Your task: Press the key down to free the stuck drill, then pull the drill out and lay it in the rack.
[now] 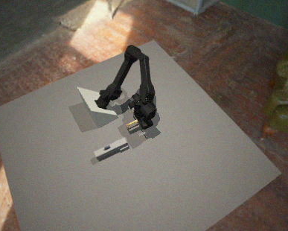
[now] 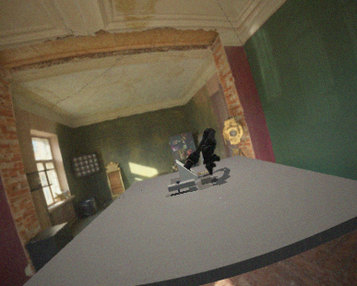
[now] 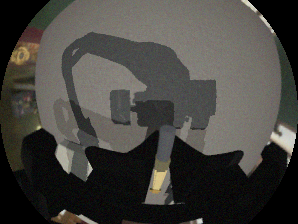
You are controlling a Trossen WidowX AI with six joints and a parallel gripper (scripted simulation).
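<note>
Right now my gripper tip is 4 cm to the left of the drill and 3 cm below it. Round my gripper tip: light grey fixture block: 22 cm to the right, 7 cm ahead, 1 cm below; blue key: 24 cm to the right, 6 cm ahead, 1 cm above.
</note>
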